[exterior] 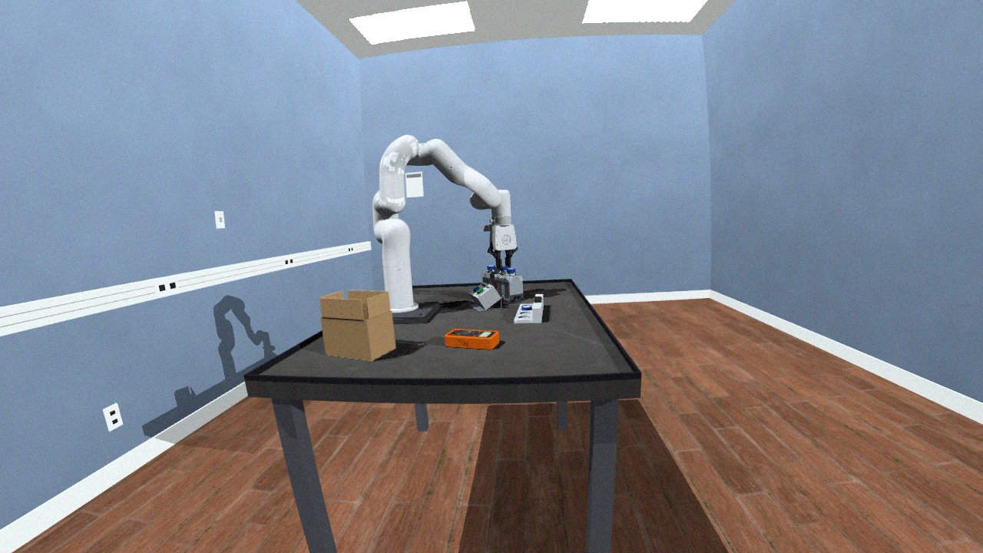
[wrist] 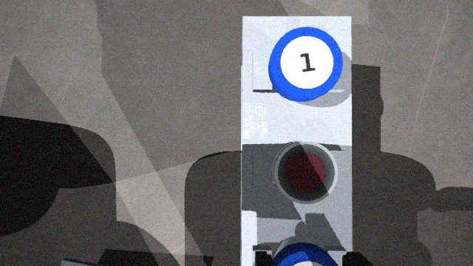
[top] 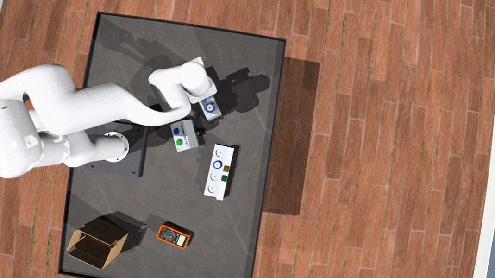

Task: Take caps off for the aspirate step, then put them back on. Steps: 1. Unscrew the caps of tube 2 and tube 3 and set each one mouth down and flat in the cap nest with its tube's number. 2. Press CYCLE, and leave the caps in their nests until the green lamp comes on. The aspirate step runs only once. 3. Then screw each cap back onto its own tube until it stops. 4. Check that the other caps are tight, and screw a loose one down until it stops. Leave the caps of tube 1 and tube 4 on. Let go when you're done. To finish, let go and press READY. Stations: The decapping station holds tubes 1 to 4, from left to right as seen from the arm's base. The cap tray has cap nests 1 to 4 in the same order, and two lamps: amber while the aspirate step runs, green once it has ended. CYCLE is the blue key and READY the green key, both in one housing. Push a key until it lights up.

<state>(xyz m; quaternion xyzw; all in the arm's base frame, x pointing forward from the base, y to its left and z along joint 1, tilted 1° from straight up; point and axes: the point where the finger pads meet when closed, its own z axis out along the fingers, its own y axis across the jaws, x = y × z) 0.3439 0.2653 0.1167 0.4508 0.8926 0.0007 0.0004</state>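
The blue cycle key lies 15 cm to the right of my hand, 9 cm behind it and 7 cm below it. From my hand the other things lie so: green ready key (19 cm to the right, 7 cm below, 7 cm behind); then raised table edge (31 cm ahead, 25 cm to the right, 13 cm below); then key housing (17 cm to the right, 9 cm below, 7 cm behind).
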